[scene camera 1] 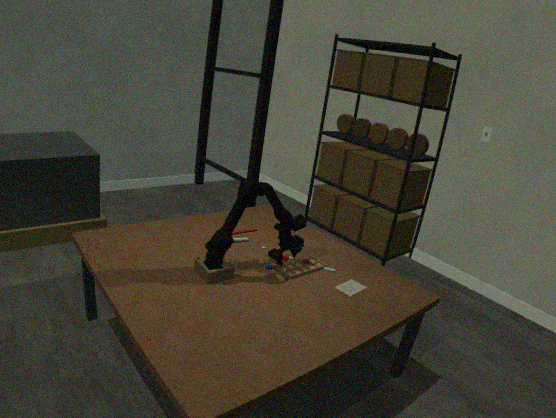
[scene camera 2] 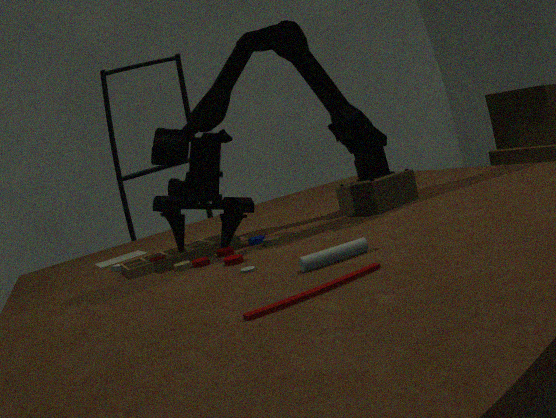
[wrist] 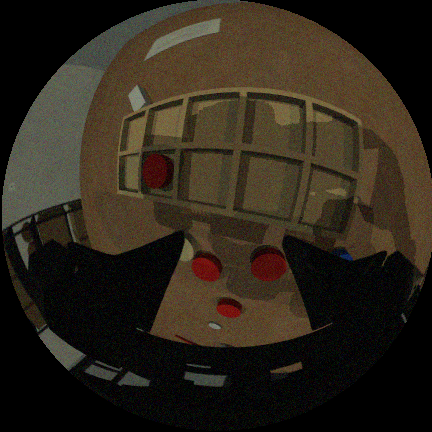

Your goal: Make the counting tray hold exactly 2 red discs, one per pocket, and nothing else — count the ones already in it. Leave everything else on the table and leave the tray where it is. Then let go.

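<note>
The pale counting tray (scene camera 1: 300, 270) (scene camera 2: 140, 270) (wrist: 270, 92) has two rows of pockets. One red disc (scene camera 2: 157, 258) (wrist: 158, 171) lies in a near-row pocket, second from the left in the wrist view. Three red discs lie outside on the table: a left disc (scene camera 2: 201, 262) (wrist: 206, 267), a right disc (scene camera 2: 225, 252) (wrist: 268, 265) and one farther from the tray (scene camera 2: 233, 260) (wrist: 229, 308). My gripper (scene camera 1: 286, 259) (scene camera 2: 204, 248) (wrist: 234, 238) is open and empty, low beside the tray's near long side. In the wrist view the loose red discs show between its fingers.
A cream disc (scene camera 2: 182, 264) (wrist: 187, 250) is partly hidden by the left finger. A blue piece (scene camera 1: 269, 266) (scene camera 2: 256, 240) (wrist: 343, 254), small white disc (scene camera 2: 247, 269) (wrist: 215, 325), white block (scene camera 1: 329, 269) (wrist: 138, 98), paper (scene camera 1: 351, 287), white cylinder (scene camera 2: 334, 255) and red rod (scene camera 2: 312, 291) lie around.
</note>
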